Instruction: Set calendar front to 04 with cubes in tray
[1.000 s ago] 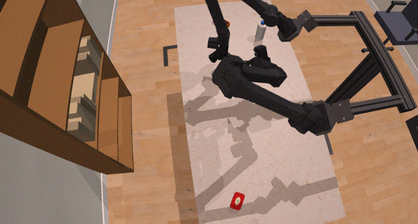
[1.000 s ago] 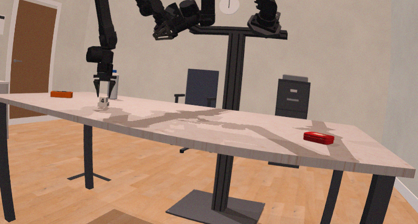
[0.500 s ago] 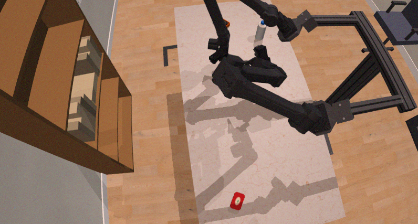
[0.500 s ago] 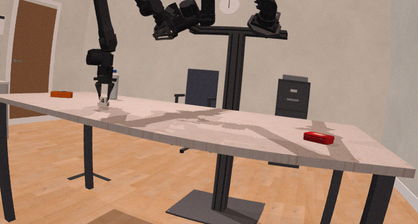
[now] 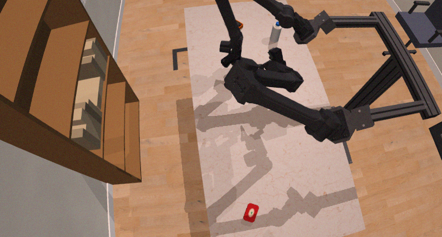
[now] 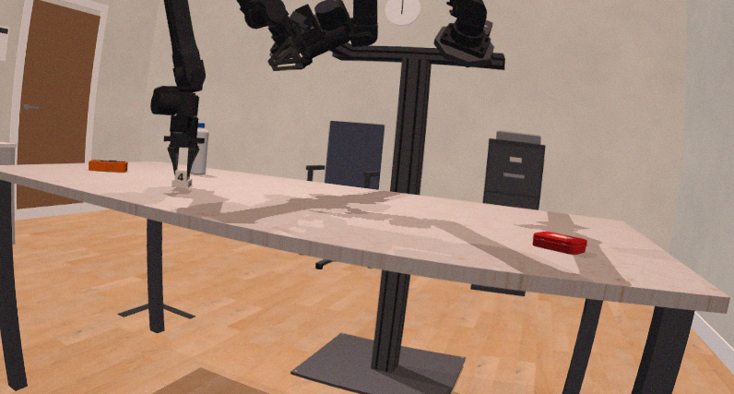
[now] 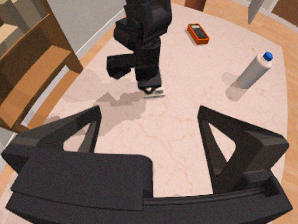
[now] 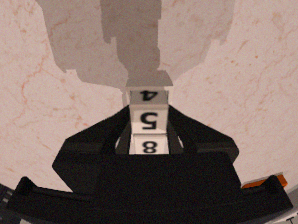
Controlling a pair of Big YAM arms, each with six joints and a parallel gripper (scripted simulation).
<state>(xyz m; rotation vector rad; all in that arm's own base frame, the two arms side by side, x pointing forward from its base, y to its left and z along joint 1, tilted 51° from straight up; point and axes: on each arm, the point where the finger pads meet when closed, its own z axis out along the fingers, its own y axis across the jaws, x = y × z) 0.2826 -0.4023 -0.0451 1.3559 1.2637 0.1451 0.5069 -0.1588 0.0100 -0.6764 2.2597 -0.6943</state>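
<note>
The white calendar tray lies 30 mm below my right hand, 20 mm behind it and 10 mm to the right of it. Round my right hand: red tin 890 mm to the left, 40 mm ahead, 20 mm below; white bottle 320 mm behind, 250 mm to the right, 50 mm above; white cube 10 mm below.
</note>
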